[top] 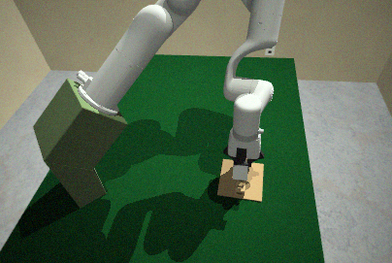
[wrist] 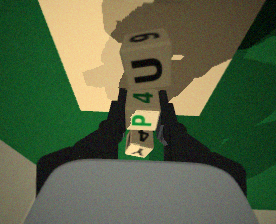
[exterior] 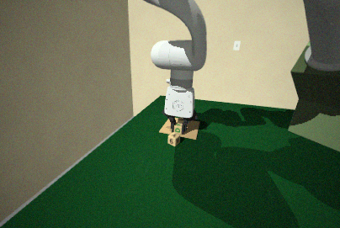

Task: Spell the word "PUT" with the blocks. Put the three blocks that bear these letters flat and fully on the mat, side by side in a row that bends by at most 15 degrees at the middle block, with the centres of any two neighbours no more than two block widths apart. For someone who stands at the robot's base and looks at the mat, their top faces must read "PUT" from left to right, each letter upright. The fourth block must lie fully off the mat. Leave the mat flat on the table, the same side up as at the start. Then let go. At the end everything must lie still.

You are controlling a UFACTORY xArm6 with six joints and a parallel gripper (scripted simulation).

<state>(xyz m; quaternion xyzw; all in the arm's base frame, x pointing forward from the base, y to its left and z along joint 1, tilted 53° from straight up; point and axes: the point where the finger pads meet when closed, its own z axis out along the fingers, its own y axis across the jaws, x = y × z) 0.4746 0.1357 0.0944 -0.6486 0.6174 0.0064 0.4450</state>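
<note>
My gripper is now 1 cm above the P block. Round my hand: mat 1 cm ahead, 5 cm to the right, 2 cm below.
</note>
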